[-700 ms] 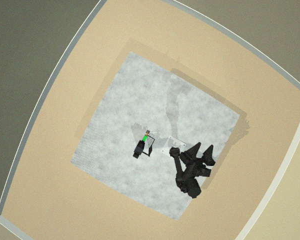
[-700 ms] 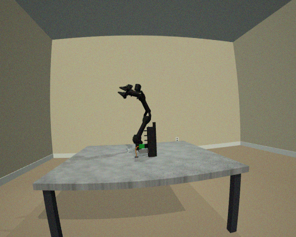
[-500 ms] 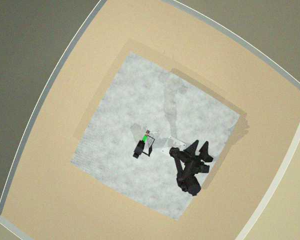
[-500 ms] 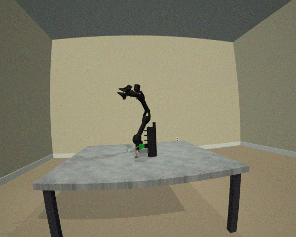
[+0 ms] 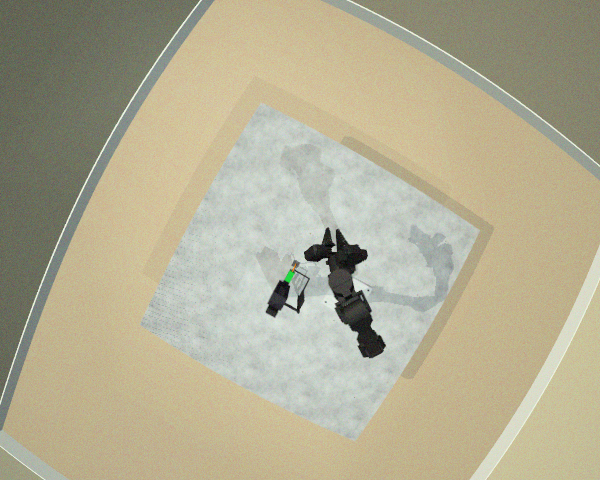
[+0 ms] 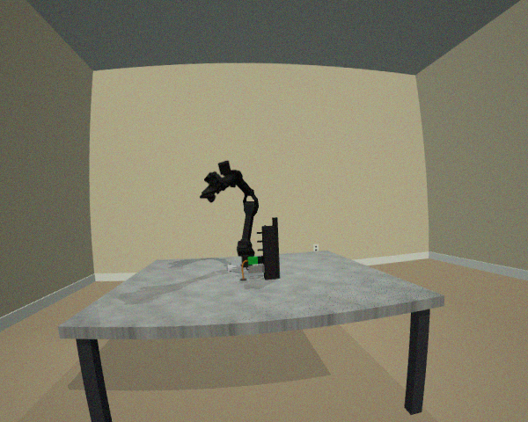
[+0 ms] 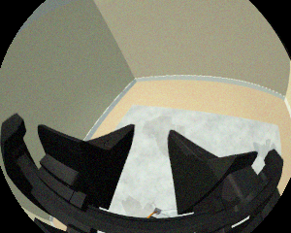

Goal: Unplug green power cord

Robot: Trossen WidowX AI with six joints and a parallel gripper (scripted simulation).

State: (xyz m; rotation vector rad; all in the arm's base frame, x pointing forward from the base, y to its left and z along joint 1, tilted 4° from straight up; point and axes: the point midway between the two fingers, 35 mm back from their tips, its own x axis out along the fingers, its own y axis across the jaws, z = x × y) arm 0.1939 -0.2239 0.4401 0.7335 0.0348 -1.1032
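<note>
My gripper tip is now 60 mm short of the green plug, 250 mm to the right of it and 320 mm above it. From my gripper tip the other things lie so: black power strip: 70 mm ahead, 320 mm to the left, 290 mm below.
</note>
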